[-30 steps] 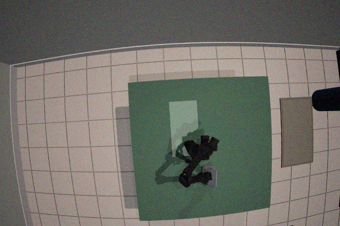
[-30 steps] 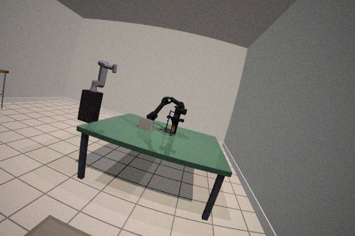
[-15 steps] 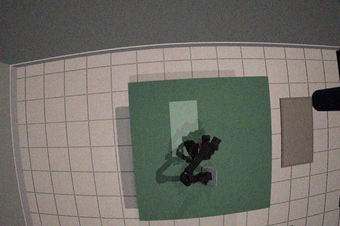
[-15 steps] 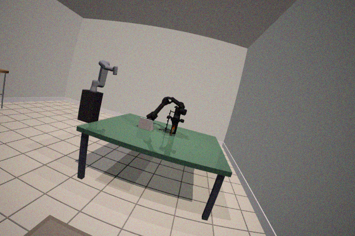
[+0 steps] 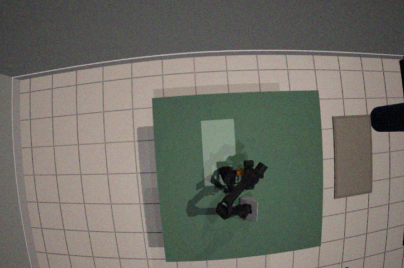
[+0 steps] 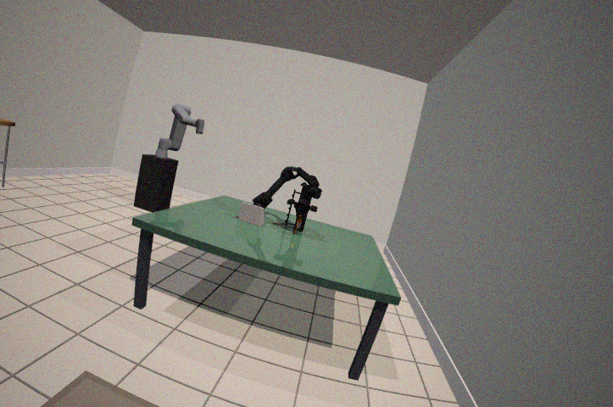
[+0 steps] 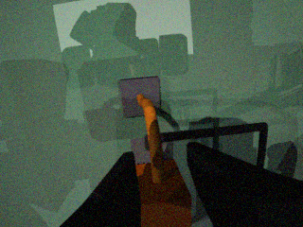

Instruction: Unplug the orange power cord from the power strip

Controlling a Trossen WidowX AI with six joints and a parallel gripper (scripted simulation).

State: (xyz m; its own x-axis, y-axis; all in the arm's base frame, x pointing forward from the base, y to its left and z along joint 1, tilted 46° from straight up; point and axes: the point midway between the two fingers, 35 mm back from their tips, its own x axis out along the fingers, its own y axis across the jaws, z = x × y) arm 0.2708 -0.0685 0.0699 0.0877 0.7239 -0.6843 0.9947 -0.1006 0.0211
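Now: gripper tip 60 mm to the right of the orange plug.
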